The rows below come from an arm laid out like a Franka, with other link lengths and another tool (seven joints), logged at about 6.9 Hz.
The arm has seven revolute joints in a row. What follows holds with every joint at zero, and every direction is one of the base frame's.
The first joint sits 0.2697 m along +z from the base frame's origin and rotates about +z.
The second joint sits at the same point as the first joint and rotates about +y.
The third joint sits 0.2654 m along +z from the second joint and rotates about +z.
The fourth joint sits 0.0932 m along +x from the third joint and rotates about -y.
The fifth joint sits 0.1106 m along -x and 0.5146 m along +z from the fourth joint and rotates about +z.
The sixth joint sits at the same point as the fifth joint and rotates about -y.
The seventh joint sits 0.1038 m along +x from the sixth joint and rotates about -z.
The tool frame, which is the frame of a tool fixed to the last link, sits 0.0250 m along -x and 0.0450 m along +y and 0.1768 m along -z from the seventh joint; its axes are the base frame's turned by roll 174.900, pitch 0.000 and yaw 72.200 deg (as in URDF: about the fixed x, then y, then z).
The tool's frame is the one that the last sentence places.
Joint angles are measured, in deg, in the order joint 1, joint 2, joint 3, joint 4, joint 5, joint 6, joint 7. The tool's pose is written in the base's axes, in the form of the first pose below.
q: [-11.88 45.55 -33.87 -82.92 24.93 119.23 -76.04]
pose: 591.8 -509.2 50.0 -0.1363 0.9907 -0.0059 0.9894 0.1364 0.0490
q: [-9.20 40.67 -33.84 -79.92 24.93 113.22 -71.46]
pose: 640.3 -467.1 130.4 -0.1234 0.9922 0.0205 0.9871 0.1205 0.1055
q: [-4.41 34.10 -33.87 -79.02 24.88 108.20 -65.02]
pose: 684.7 -397.6 216.1 -0.1076 0.9926 0.0561 0.9812 0.0969 0.1668
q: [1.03 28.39 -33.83 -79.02 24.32 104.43 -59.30]
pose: 714.3 -320.4 283.7 -0.1170 0.9890 0.0909 0.9742 0.0964 0.2041
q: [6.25 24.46 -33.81 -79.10 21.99 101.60 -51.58]
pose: 731.2 -249.6 328.2 -0.0893 0.9908 0.1021 0.9782 0.0679 0.1964
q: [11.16 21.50 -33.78 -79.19 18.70 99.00 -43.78]
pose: 739.2 -186.0 359.5 -0.0520 0.9943 0.0928 0.9852 0.0359 0.1675
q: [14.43 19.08 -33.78 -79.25 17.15 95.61 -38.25]
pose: 736.2 -141.2 383.9 -0.0196 0.9942 0.1055 0.9909 0.0053 0.1344
